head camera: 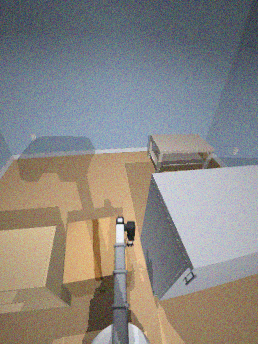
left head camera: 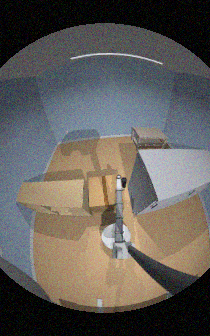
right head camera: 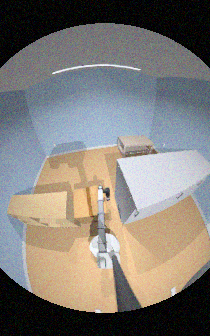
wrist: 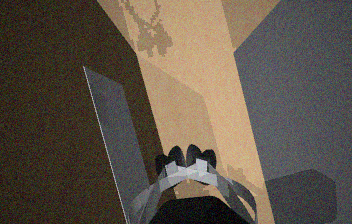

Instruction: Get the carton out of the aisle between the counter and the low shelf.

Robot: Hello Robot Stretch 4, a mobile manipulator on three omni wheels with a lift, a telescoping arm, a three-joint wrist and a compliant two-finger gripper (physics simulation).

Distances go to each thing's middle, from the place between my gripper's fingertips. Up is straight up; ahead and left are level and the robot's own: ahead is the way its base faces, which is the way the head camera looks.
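Labels:
There's a carton (head camera: 89, 262) here, and my hand is 27 cm to the right of it, 8 cm past it and 1 cm above it.

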